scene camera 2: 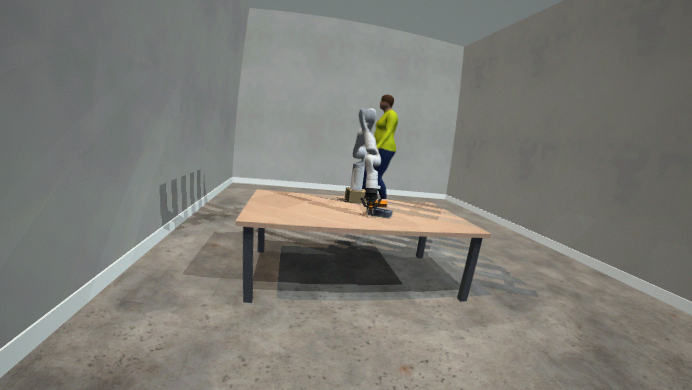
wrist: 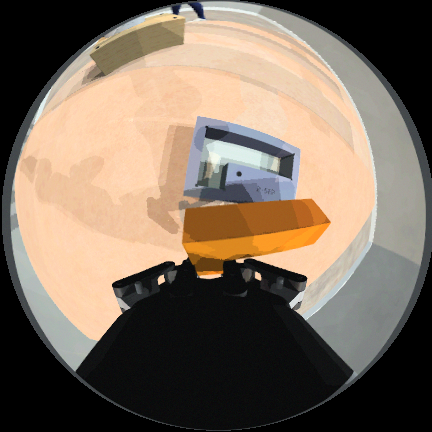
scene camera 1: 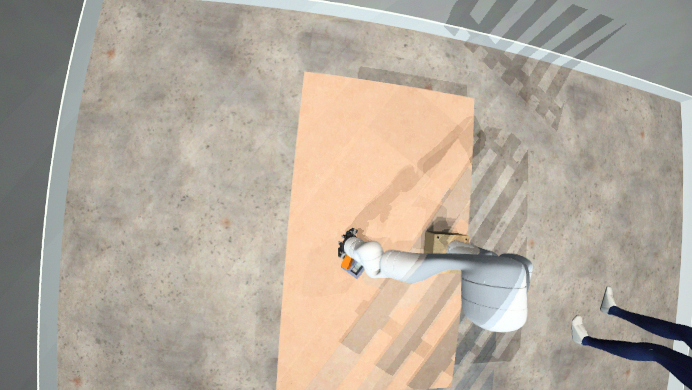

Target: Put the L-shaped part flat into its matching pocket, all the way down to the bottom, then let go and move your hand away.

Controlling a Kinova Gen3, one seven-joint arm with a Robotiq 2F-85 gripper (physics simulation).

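Places are measured from the arm's base along level axes (x down, y back, z left), in millimetres.
Where they show: gripper, between the fingertips: (scene camera 2: 370, 214) (scene camera 1: 341, 239); arm's base, origin of its link: (scene camera 2: 355, 189) (scene camera 1: 455, 250).
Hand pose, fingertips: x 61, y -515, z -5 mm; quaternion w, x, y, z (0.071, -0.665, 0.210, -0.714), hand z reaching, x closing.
Things, the pixels of their top centre, and the offset from my fingertips. Level surfaces: height alone.
- orange L-shaped part, centre of its top: (wrist: 280, 259) (scene camera 1: 348, 255) (scene camera 2: 378, 200) dx -87, dy +24, dz +49 mm
- blue-grey block with the L-shaped pocket, centre of its top: (wrist: 253, 165) (scene camera 1: 358, 261) (scene camera 2: 380, 209) dx -14, dy +84, dz +89 mm
- table, height of its surface: dx +23 mm
The orange L-shaped part (scene camera 1: 346, 261) (scene camera 2: 382, 203) (wrist: 250, 227) is held above the table, with its long arm reaching to the right in the wrist view. My gripper (wrist: 209, 255) is shut on its short end. In scene camera 2 my gripper (scene camera 2: 371, 211) points down. The blue-grey block with the L-shaped pocket (scene camera 1: 356, 270) (scene camera 2: 383, 213) (wrist: 192, 167) lies on the table. In the wrist view the pocket shows uncovered, and the part appears just below the block's near edge. The part is higher than the block and apart from it. The arm hides some of the block in scene camera 1.
The table (scene camera 1: 330, 150) (scene camera 2: 300, 210) (wrist: 125, 100) carries a wooden box (scene camera 1: 436, 242) (scene camera 2: 356, 195) (wrist: 145, 42) near the robot's base. A person (scene camera 2: 386, 132) stands behind the table, beside the arm in scene camera 2; the legs (scene camera 1: 640, 325) show in scene camera 1.
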